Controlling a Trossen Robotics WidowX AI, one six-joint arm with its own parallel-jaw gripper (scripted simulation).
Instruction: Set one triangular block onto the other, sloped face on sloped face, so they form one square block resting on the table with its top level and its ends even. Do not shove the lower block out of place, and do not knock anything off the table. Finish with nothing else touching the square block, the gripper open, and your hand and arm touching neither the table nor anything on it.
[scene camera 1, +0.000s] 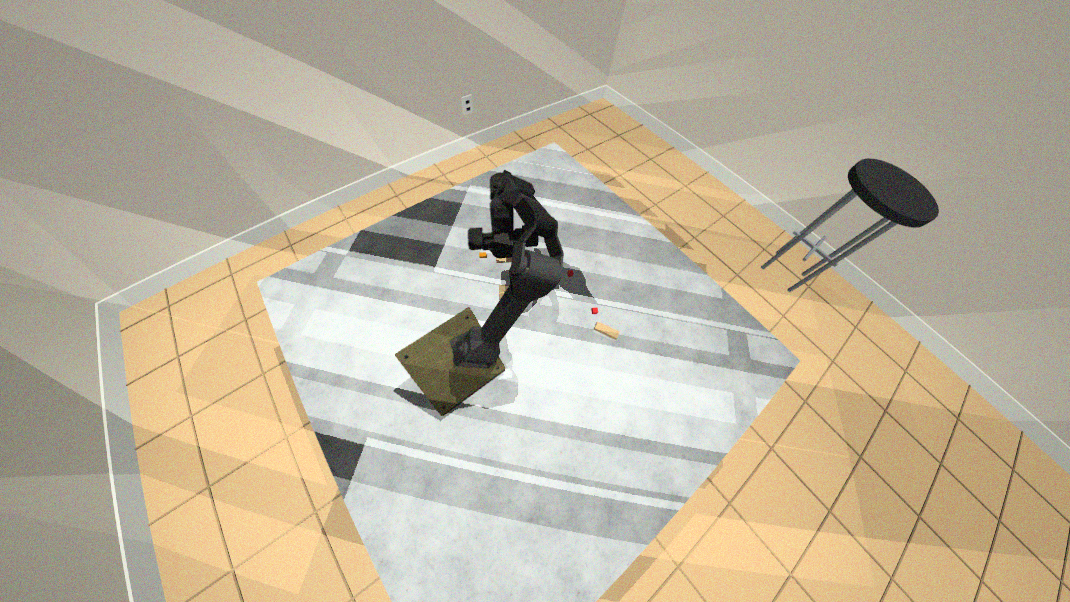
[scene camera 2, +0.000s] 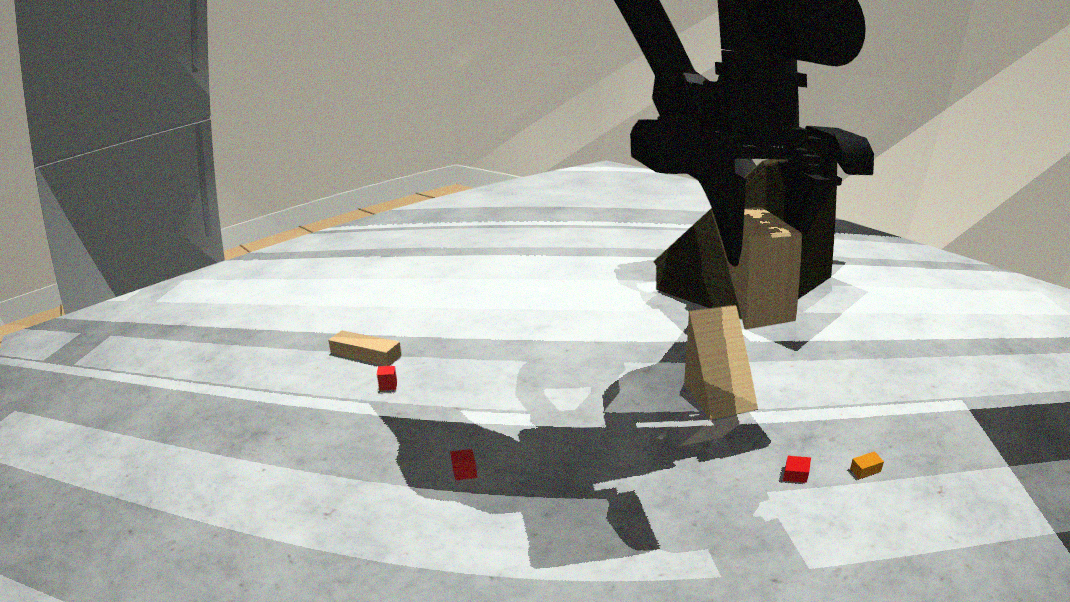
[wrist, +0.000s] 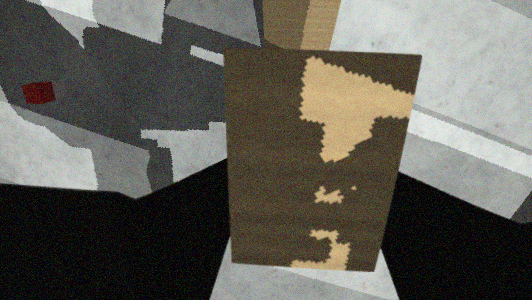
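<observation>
There's a flat wooden block in the pictures, and the gripper's there too. You get the gripper in scene camera 1 as well as in the wrist view.
</observation>
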